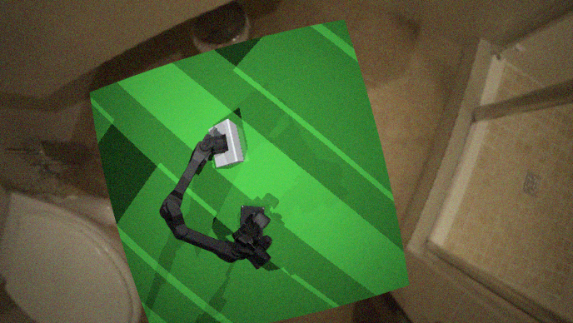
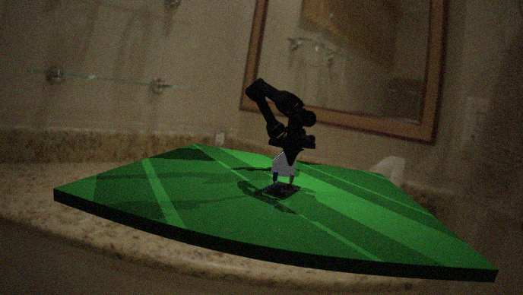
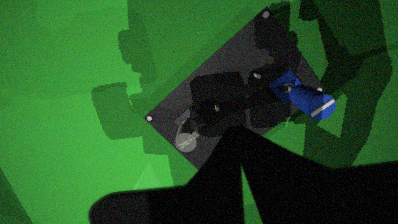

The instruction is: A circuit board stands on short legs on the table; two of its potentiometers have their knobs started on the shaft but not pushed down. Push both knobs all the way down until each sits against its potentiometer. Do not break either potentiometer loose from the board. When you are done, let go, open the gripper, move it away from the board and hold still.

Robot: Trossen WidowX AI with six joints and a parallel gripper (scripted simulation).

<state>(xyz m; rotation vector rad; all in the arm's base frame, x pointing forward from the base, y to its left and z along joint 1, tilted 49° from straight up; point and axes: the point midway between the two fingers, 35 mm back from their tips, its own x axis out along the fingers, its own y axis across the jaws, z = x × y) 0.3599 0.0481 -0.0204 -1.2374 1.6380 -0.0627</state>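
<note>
Right now the blue knob is 50 mm to the right of my gripper tip, 40 mm below it and 40 mm ahead of it. Also, from my gripper tip: grey knob: 50 mm below, 40 mm behind, 10 mm to the left.
</note>
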